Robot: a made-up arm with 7 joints.
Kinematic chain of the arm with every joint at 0, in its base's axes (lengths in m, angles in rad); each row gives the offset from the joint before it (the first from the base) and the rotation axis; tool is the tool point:
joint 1: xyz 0 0 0.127 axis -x
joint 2: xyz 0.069 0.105 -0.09 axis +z
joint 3: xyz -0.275 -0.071 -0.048 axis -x
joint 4: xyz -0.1 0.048 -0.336 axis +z
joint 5: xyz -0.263 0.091 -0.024 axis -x
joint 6: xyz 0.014 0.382 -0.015 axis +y
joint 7: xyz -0.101 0.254 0 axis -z
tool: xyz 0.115 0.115 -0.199
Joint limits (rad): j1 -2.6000..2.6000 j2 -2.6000..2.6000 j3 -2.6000..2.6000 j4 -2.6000..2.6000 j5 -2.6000..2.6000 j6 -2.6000..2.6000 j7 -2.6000..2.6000
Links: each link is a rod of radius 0.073 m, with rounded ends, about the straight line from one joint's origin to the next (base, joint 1, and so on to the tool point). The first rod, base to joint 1, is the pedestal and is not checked.
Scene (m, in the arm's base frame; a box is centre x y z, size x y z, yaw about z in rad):
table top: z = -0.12
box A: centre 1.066 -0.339 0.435 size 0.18 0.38 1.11 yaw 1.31
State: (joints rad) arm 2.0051 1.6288 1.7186 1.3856 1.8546 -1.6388 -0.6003
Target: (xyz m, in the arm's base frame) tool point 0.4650 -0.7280 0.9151
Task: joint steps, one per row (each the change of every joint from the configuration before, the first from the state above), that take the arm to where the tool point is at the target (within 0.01 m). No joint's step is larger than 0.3 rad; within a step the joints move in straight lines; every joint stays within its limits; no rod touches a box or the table.
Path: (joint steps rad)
1: 0.0348 -0.2391 -0.0891 -0.2595 0.0022 -0.0080 -0.0544
2: 0.0348 -0.2391 -0.0892 -0.2595 0.0021 -0.0079 -0.0545
3: 0.0348 -0.2391 -0.0891 -0.2595 0.0022 -0.0080 -0.0544
4: -0.2168 -0.1265 -0.1247 0.2896 0.0209 -0.0021 0.0879
5: -0.2168 -0.1266 -0.1247 0.2896 0.0209 -0.0021 0.0880
6: -0.2167 -0.1265 -0.1247 0.2895 0.0209 -0.0022 0.0880

